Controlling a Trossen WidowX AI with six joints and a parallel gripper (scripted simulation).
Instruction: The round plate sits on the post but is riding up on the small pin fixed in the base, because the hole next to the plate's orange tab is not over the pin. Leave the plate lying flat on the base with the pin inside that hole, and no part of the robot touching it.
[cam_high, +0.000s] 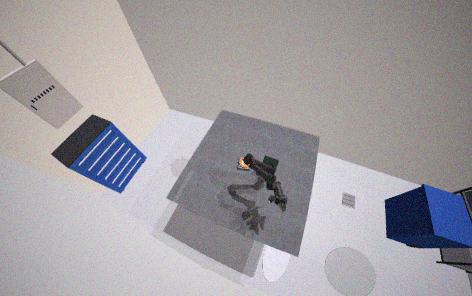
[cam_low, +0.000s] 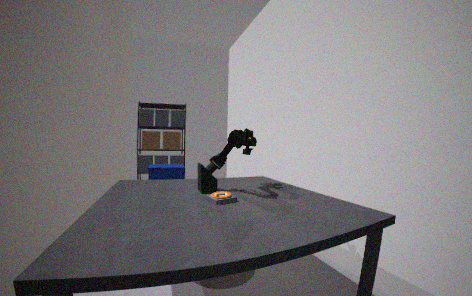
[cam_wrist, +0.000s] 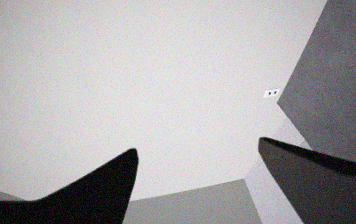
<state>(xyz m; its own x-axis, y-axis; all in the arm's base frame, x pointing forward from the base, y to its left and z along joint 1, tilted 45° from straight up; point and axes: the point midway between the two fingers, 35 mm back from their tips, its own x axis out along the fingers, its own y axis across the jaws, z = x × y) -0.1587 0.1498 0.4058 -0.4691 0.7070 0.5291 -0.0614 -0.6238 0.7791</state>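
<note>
Now: gripper tip 43 cm to the left of the grey base, 42 cm short of it and 29 cm above it.
</note>
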